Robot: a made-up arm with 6 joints. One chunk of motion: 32 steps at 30 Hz.
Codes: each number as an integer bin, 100 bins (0 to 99) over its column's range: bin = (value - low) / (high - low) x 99, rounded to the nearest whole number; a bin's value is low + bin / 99 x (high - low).
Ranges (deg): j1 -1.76..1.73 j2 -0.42..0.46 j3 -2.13..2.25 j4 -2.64..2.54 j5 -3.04..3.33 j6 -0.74..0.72
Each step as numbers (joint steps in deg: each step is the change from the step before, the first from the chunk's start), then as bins.
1 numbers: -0.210 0.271 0.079 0.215 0.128 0.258
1 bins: 44 78 50 55 49 68
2 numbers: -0.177 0.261 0.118 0.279 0.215 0.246
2 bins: 45 77 51 56 51 67
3 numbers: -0.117 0.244 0.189 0.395 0.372 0.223
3 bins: 47 75 52 58 53 65
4 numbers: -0.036 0.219 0.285 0.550 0.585 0.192
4 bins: 49 72 55 61 56 63
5 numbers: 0.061 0.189 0.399 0.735 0.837 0.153
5 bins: 52 69 57 65 60 61
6 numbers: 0.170 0.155 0.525 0.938 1.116 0.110
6 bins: 55 65 60 68 65 58
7 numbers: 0.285 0.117 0.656 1.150 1.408 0.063
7 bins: 58 60 63 72 69 54
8 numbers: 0.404 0.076 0.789 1.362 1.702 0.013
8 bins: 61 56 66 76 74 51
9 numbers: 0.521 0.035 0.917 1.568 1.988 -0.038
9 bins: 65 51 69 80 78 48
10 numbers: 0.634 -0.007 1.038 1.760 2.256 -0.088
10 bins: 68 46 72 84 82 44
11 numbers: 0.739 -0.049 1.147 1.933 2.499 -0.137
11 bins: 71 42 74 87 86 41
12 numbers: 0.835 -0.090 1.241 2.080 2.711 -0.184
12 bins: 74 37 76 90 89 38
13 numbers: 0.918 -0.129 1.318 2.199 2.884 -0.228
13 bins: 76 33 78 92 92 35
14 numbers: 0.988 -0.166 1.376 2.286 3.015 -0.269
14 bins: 78 29 79 94 94 32
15 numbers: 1.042 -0.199 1.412 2.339 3.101 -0.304
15 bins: 79 25 80 95 95 30
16 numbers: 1.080 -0.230 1.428 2.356 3.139 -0.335
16 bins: 81 21 80 95 96 27
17 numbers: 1.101 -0.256 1.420 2.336 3.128 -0.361
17 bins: 81 18 80 95 96 26
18 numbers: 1.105 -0.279 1.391 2.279 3.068 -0.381
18 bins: 81 16 80 94 95 24
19 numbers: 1.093 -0.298 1.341 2.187 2.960 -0.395
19 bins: 81 14 78 92 93 23
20 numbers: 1.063 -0.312 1.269 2.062 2.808 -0.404
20 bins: 80 12 77 90 91 23
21 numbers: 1.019 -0.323 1.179 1.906 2.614 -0.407
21 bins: 79 11 75 87 88 23
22 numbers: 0.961 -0.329 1.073 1.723 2.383 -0.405
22 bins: 77 10 72 83 84 23
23 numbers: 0.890 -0.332 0.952 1.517 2.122 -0.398
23 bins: 75 10 70 79 80 23
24 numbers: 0.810 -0.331 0.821 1.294 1.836 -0.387
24 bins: 73 10 67 75 76 24
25 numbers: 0.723 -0.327 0.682 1.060 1.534 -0.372
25 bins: 70 10 64 71 71 25
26 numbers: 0.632 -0.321 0.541 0.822 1.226 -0.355
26 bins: 68 11 60 66 66 26
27 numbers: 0.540 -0.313 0.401 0.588 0.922 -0.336
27 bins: 65 12 57 62 62 27
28 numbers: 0.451 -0.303 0.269 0.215 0.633 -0.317
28 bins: 63 13 54 55 57 29
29 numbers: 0.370 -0.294 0.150 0.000 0.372 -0.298
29 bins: 60 14 52 50 53 30
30 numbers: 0.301 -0.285 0.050 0.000 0.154 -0.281
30 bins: 58 15 49 50 50 31
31 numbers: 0.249 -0.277 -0.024 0.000 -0.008 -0.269
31 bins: 57 16 48 50 47 32
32 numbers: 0.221 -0.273 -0.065 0.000 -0.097 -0.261
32 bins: 56 17 47 50 46 32
